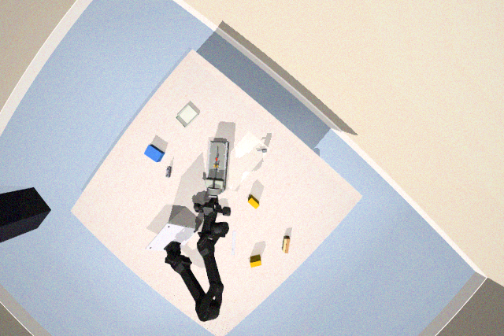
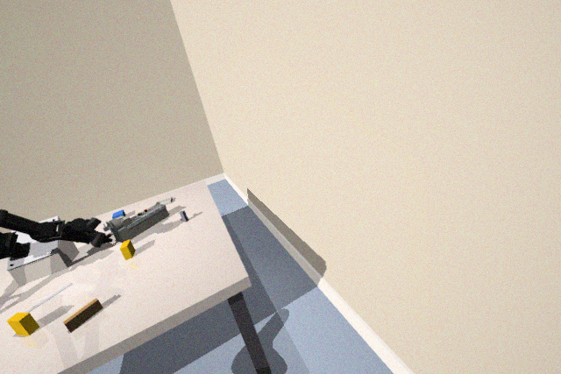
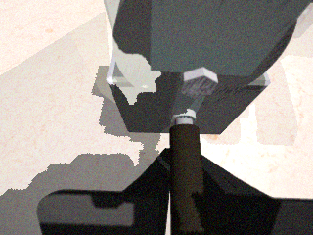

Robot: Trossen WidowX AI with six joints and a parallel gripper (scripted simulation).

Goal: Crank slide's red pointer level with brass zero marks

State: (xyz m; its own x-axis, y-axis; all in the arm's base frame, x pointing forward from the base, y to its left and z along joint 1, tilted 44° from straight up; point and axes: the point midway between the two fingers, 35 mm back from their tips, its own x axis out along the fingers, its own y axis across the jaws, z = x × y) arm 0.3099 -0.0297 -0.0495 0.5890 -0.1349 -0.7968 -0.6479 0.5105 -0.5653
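The crank lies 4 cm above my gripper tip. Round my gripper tip: blue block 41 cm to the left, 10 cm behind, 1 cm below; then dark brown crank handle 3 cm above, 1 cm to the right, 1 cm behind; then red pointer 15 cm ahead, 13 cm to the left, 5 cm above.
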